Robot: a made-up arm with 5 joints.
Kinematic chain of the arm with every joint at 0, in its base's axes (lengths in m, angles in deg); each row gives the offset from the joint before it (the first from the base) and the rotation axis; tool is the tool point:
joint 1: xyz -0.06 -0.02 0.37 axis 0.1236 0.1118 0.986
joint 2: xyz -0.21 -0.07 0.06 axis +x
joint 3: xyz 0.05 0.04 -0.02 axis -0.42 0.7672 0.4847
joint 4: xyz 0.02 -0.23 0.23 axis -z
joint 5: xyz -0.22 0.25 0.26 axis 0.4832 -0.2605 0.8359
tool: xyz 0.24 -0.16 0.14
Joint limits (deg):
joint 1: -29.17..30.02
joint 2: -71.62..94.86
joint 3: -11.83..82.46
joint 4: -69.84..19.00
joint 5: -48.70..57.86
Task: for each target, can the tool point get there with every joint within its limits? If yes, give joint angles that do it. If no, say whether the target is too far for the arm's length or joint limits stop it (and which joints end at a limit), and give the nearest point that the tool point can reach.
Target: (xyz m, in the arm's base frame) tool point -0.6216 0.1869 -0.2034
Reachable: no: joint limits stop it (at a limit: joint 1, joint 2, joint 3, joint 5) | nearest point -0.0625 0.3710 0.0150 | short by 0.628 m
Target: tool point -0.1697 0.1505 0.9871
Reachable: yes | joints 5.92 -27.17 7.31 -28.88 15.13
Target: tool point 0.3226 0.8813 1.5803
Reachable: no: too far | nearest point 0.0257 0.3942 0.9471 | short by 0.852 m
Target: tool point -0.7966 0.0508 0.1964
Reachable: no: joint limits stop it (at a limit: joint 1, joint 2, joint 3, joint 4, joint 5) | nearest point -0.7763 -0.3732 0.2909 | short by 0.435 m
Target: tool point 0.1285 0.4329 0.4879
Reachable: yes | joints 11.72 -41.15 57.04 -0.74 24.73
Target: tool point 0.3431 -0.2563 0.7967
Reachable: yes | joints 18.88 63.72 54.56 12.31 -7.23
